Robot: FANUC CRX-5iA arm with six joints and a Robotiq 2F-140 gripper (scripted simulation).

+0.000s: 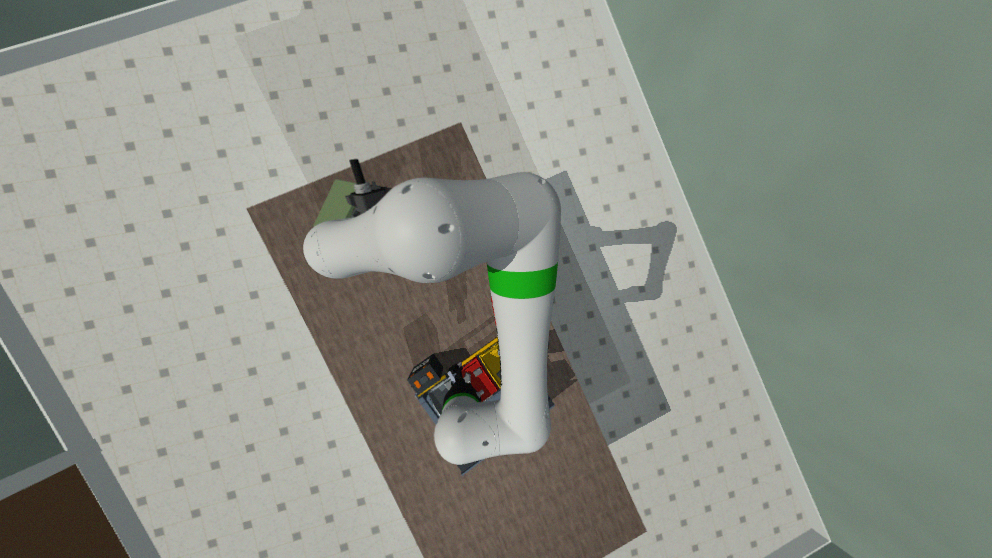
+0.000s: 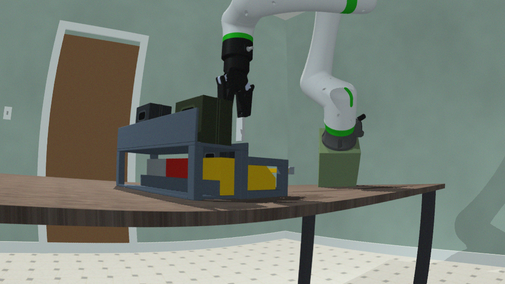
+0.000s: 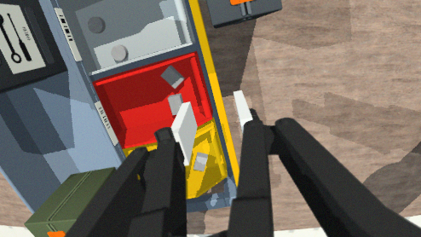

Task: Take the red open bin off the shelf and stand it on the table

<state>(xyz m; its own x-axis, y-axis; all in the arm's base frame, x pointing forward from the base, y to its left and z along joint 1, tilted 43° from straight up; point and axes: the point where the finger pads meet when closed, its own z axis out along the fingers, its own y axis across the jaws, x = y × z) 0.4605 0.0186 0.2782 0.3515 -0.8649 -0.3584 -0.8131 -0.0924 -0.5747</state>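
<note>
Right now my hand is 11 cm above the thin yellow bar. Also, from my hand: red open bin (9 cm ahead, 4 cm to the left, 13 cm below); grey bin (14 cm ahead, 6 cm to the right, 13 cm below); yellow bin (5 cm ahead, 14 cm to the left, 13 cm below).
</note>
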